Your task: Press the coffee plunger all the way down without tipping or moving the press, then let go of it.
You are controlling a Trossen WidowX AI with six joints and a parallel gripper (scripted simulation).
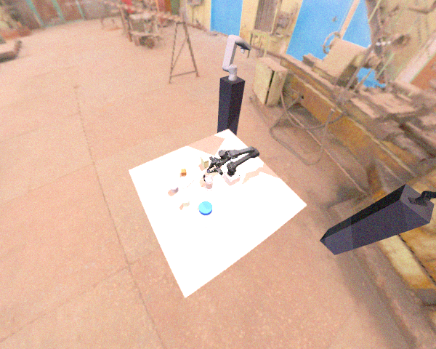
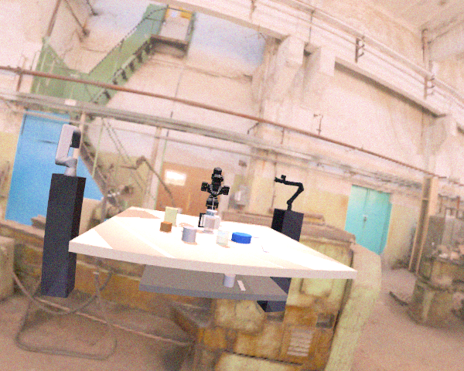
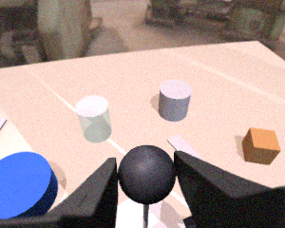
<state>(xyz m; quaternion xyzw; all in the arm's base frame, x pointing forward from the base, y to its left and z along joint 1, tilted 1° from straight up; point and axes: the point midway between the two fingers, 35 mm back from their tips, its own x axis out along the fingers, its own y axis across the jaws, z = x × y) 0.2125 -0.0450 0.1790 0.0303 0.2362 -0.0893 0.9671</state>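
My gripper tip is now 10 mm past the coffee press, 20 mm to the left of it and 130 mm above it. Round my gripper tip: orange cube (100 mm ahead, 280 mm to the right, 230 mm below); pale block (140 mm behind, 240 mm to the right, 200 mm below); blue disc (150 mm ahead, 170 mm to the left, 230 mm below).
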